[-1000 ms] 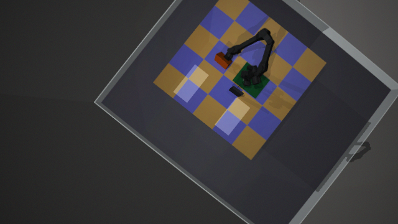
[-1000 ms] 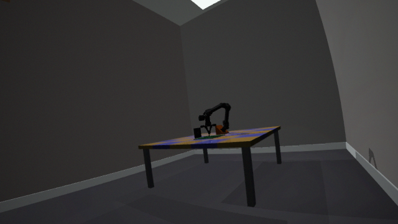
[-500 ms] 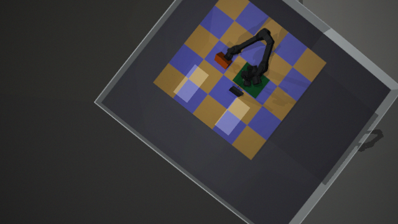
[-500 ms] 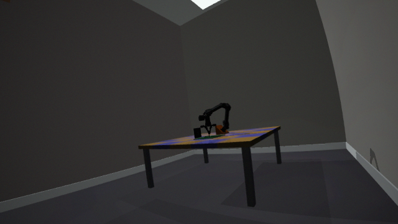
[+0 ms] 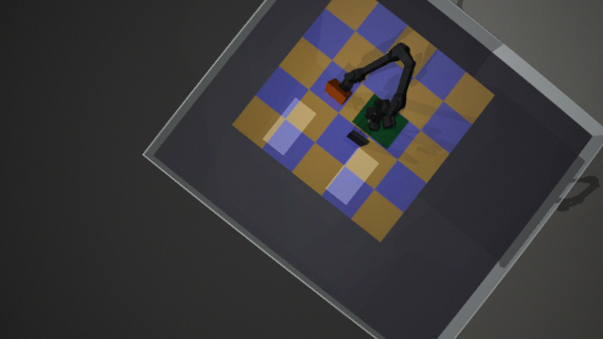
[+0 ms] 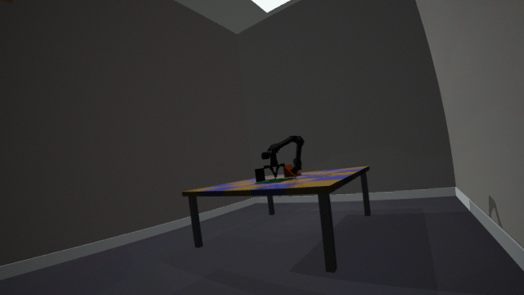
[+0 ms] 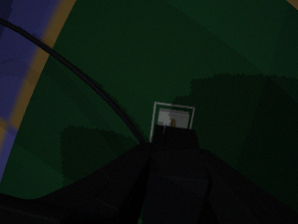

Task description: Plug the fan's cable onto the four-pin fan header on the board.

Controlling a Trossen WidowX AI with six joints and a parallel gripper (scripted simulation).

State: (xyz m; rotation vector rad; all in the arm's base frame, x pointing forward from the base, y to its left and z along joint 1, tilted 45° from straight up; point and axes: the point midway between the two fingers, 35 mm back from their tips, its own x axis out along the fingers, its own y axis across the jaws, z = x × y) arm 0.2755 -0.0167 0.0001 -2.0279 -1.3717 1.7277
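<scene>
Right now the four-pin fan header is 4 cm below my gripper tip and 1 cm ahead of it. The rest, counted from my gripper tip: green circuit board 6 cm ahead, 5 cm to the left, 5 cm below; black fan 16 cm to the right, 2 cm ahead, 2 cm above; black fan plug 1 cm ahead, 1 cm above.
</scene>
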